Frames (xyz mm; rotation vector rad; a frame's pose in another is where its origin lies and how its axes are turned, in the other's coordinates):
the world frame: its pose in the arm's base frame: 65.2 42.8 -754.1 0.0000 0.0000 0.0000
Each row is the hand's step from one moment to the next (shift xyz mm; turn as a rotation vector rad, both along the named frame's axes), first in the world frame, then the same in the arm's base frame.
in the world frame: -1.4 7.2 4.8 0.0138 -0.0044 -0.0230
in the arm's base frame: -1.4 7.2 4.8 0.0138 -0.0044 -0.0230
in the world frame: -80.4 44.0 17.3 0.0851 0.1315 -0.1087
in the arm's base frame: -80.4 44.0 17.3 0.0851 0.1315 -0.1087
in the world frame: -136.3 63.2 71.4 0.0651 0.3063 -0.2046
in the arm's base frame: -136.3 63.2 71.4 0.0651 0.3063 -0.2046
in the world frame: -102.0 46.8 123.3 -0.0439 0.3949 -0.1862
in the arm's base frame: -102.0 46.8 123.3 -0.0439 0.3949 -0.1862
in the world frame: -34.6 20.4 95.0 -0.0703 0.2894 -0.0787
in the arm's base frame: -34.6 20.4 95.0 -0.0703 0.2894 -0.0787
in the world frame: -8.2 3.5 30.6 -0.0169 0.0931 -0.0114
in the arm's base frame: -8.2 3.5 30.6 -0.0169 0.0931 -0.0114
